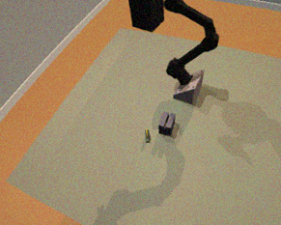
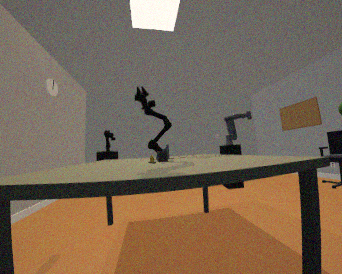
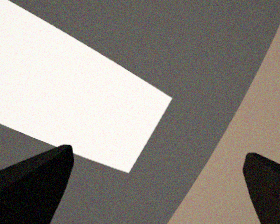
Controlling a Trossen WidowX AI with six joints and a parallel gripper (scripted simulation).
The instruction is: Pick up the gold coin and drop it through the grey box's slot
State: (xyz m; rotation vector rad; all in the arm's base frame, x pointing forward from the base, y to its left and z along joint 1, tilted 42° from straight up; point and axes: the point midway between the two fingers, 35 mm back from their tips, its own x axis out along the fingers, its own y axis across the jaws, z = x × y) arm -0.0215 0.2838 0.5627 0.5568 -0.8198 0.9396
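The gold coin lies 33 cm ahead of my gripper tip, 15 cm to the left of it and 68 cm below it.
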